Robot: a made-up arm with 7 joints. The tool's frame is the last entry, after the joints. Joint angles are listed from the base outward. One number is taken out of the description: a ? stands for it. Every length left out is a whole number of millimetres.
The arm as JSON. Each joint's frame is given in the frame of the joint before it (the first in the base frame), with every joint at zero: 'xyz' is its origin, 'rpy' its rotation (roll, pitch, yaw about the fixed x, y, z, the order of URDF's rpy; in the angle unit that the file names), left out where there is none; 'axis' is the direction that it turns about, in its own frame. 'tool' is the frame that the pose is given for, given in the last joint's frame.
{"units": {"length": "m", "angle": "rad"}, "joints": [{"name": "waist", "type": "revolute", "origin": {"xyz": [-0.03, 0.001, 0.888]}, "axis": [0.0, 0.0, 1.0]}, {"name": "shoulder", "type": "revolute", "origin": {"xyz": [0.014, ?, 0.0]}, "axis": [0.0, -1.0, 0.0]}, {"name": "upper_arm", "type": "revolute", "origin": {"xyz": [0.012, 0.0, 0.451]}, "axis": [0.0, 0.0, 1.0]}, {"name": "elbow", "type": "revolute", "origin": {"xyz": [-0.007, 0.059, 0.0]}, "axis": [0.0, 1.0, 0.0]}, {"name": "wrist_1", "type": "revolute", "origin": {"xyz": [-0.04, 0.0, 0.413]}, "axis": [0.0, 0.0, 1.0]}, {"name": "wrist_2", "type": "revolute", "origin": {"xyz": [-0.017, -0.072, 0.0]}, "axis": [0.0, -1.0, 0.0]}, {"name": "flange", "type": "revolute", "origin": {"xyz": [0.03, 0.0, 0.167]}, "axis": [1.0, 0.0, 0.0]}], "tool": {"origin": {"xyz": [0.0, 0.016, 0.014], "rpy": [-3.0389, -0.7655, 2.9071]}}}
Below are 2 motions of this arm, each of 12 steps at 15 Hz.
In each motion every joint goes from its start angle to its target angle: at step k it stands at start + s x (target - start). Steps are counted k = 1, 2, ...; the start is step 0. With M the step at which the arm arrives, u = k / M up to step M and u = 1 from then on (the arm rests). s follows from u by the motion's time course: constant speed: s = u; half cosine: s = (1 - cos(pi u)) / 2; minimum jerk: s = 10 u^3 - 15 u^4 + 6 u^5.
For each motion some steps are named. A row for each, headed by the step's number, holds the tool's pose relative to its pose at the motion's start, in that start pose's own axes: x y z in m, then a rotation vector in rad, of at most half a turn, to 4 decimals.
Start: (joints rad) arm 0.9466 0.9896 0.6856 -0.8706 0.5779 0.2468 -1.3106
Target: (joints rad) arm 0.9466 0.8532 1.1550 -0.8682 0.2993 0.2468 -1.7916
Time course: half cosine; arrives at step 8
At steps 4, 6, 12:
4: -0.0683 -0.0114 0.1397 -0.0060 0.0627 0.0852
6: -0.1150 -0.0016 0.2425 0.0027 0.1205 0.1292
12: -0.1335 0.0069 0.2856 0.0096 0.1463 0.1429

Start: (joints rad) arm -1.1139 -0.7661 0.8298 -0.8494 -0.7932 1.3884 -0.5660
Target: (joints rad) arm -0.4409 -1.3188 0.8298 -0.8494 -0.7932 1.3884 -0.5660
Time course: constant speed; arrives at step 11
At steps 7, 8, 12:
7: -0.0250 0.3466 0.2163 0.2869 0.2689 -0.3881
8: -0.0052 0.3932 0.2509 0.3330 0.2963 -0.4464
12: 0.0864 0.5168 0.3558 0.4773 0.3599 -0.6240

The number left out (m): -0.073
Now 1 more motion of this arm.
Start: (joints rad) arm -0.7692 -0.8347 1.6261 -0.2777 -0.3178 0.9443 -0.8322
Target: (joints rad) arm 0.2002 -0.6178 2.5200 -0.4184 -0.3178 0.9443 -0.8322
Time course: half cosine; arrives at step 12
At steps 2, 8, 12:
2: -0.0414 0.0250 0.0030 -0.0144 -0.0028 -0.1106
8: -0.3679 0.4870 0.1142 -0.2343 0.1778 -1.2299
12: -0.3780 0.7268 0.1938 -0.3361 0.3442 -1.6211

